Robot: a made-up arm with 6 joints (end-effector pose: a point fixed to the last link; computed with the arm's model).
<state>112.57 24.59 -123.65 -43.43 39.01 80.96</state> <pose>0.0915 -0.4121 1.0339 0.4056 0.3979 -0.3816 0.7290</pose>
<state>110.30 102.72 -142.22 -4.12 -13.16 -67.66</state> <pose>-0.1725 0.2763 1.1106 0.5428 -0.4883 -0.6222 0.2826</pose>
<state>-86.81 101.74 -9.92 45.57 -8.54 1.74</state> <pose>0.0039 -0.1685 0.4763 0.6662 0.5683 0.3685 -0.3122</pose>
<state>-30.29 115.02 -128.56 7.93 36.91 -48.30</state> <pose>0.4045 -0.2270 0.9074 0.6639 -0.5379 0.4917 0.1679</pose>
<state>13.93 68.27 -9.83 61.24 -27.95 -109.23</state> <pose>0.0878 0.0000 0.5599 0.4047 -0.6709 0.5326 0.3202</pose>
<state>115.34 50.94 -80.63 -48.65 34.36 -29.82</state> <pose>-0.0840 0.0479 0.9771 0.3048 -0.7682 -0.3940 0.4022</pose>
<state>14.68 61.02 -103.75 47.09 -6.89 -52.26</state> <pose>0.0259 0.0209 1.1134 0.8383 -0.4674 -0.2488 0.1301</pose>
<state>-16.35 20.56 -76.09 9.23 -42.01 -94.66</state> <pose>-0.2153 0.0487 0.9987 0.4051 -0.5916 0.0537 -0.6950</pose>
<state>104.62 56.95 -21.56 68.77 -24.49 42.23</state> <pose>-0.0552 0.1350 0.6842 0.4994 0.3156 0.3165 0.7422</pose>
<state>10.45 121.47 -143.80 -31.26 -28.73 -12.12</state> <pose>0.4414 0.1298 0.9769 0.6446 -0.7405 -0.1900 0.0084</pose>
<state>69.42 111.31 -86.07 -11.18 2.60 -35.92</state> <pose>0.0988 0.4404 0.7013 0.2705 -0.7652 -0.0513 0.5819</pose>
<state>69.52 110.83 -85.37 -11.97 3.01 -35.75</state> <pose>0.0969 0.4375 0.7007 0.2639 -0.7688 -0.0496 0.5804</pose>
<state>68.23 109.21 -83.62 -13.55 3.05 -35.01</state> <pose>0.1036 0.4260 0.7035 0.2659 -0.7737 -0.0420 0.5735</pose>
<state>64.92 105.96 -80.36 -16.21 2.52 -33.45</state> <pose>0.1211 0.4016 0.7105 0.2802 -0.7800 -0.0257 0.5590</pose>
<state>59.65 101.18 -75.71 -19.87 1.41 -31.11</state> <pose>0.1451 0.3635 0.7200 0.3055 -0.7867 -0.0012 0.5365</pose>
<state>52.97 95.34 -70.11 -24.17 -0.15 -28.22</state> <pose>0.1676 0.3149 0.7291 0.3370 -0.7923 0.0290 0.5077</pose>
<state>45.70 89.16 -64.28 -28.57 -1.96 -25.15</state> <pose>0.1826 0.2628 0.7356 0.3695 -0.7959 0.0609 0.4757</pose>
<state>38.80 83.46 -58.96 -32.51 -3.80 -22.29</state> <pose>0.1883 0.2157 0.7385 0.3984 -0.7971 0.0901 0.4448</pose>
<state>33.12 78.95 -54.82 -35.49 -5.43 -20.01</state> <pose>0.1881 0.1799 0.7389 0.4213 -0.7963 0.1130 0.4192</pose>
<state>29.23 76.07 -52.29 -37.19 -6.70 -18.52</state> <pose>0.1865 0.1577 0.7389 0.4382 -0.7942 0.1272 0.4014</pose>
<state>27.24 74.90 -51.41 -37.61 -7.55 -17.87</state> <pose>0.1867 0.1478 0.7399 0.4495 -0.7916 0.1325 0.3922</pose>
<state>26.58 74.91 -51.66 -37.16 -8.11 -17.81</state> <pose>0.1891 0.1459 0.7420 0.4574 -0.7889 0.1317 0.3888</pose>
